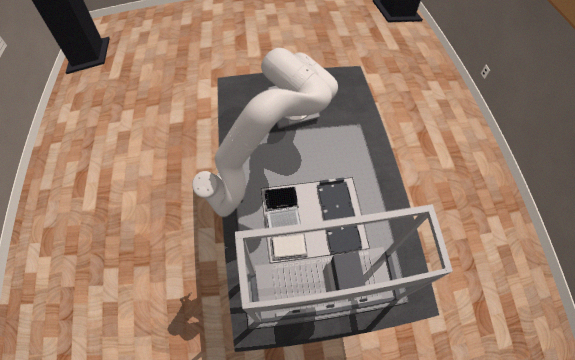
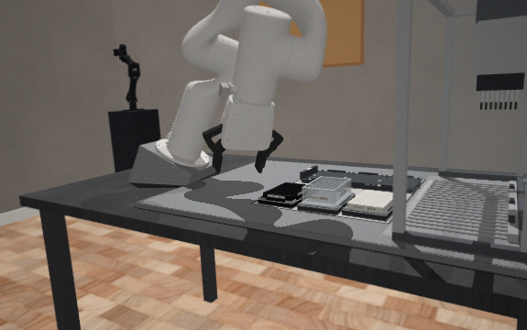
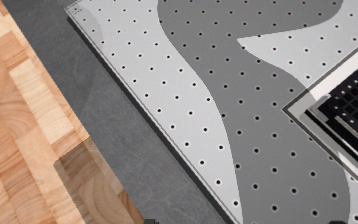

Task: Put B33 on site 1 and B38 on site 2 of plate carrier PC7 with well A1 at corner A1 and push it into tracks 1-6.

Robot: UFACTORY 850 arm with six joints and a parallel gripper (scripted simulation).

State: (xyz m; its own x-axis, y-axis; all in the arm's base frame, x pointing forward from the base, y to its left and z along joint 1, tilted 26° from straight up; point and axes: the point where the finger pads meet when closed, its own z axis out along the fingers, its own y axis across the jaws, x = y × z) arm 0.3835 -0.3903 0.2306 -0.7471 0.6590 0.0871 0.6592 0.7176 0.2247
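Now: hand 210 mm to the right of the black 96-well plate B38, 110 mm above it and 20 mm short of it. From my hand the other things lie so: nest S1: 210 mm to the left, 120 mm below, 20 mm ahead; then frame post: 320 mm ahead, 120 mm above, 30 mm to the left; then nest S3: 240 mm ahead, 200 mm to the left, 120 mm below.
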